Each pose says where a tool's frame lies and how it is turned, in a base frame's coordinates. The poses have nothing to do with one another.
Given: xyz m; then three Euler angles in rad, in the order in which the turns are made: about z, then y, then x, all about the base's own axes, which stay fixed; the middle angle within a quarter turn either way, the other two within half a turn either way.
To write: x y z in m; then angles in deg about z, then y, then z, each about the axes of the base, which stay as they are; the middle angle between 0 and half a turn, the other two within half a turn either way. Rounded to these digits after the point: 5 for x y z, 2 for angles.
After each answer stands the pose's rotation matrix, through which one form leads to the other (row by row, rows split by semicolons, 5 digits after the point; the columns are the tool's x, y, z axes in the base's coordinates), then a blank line. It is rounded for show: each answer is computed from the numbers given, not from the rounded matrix.
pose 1, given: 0.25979 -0.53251 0.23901 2.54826 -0.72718 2.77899
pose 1, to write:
0.25979 -0.53251 0.23901 175.72 134.30 -158.27
-0.61937 -0.41770 -0.66477; -0.32727 0.90701 -0.26499; 0.71364 0.05344 -0.69848

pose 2, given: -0.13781 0.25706 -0.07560 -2.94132 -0.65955 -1.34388
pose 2, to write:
-0.13781 0.25706 -0.07560 93.42 79.76 128.51
-0.77447 0.15721 -0.61276; -0.62987 -0.10170 0.77001; 0.05874 0.98231 0.17779

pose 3, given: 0.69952 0.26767 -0.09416 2.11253 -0.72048 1.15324
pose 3, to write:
0.69952 0.26767 -0.09416 -132.65 72.26 -133.84
-0.38748 -0.64389 -0.65975; 0.65841 0.30761 -0.68692; 0.64525 -0.70056 0.30475

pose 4, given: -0.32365 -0.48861 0.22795 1.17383 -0.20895 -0.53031
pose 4, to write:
-0.32365 -0.48861 0.22795 -42.23 32.45 112.74
0.37821 -0.90218 -0.20743; 0.83613 0.23676 0.49480; -0.39729 -0.36058 0.84389

